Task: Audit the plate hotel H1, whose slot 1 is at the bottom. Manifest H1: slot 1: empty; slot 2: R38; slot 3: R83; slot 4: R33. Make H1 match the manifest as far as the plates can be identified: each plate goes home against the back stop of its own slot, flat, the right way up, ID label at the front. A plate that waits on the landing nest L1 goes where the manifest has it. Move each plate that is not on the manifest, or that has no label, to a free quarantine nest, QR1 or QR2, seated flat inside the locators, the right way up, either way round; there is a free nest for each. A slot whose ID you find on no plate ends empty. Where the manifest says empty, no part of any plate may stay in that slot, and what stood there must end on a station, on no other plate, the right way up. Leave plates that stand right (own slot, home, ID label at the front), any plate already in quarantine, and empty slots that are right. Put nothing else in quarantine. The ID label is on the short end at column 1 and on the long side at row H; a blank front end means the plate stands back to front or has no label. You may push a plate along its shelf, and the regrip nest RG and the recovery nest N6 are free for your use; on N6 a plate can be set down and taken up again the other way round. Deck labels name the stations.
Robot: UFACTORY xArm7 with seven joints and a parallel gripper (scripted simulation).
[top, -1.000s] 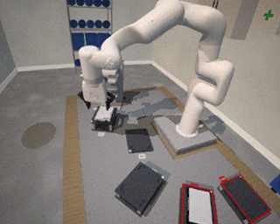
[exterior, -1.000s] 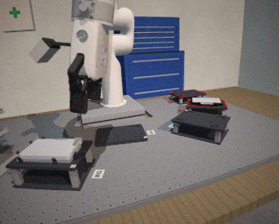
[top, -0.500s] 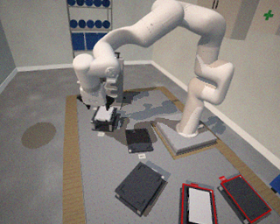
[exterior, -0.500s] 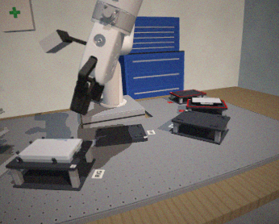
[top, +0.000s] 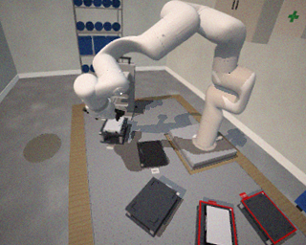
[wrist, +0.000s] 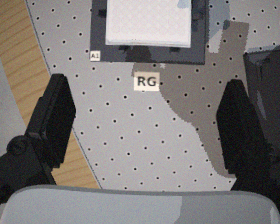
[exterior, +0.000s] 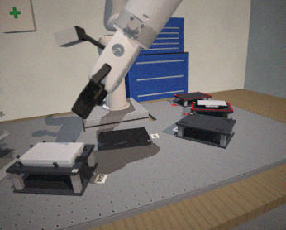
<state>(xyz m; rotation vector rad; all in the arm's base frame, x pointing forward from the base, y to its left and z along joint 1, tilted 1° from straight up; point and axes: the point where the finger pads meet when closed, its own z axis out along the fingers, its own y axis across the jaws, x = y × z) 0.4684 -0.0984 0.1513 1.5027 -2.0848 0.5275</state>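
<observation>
My hand is 3 cm past the white well plate, 10 cm to the left of it and 11 cm above it. The rest, counted from my hand: raised regrip nest RG: 3 cm behind, 10 cm to the right, 13 cm below; then plate labelled R83: 9 cm behind, 27 cm to the right, 3 cm above; then RG label: 18 cm below.
</observation>
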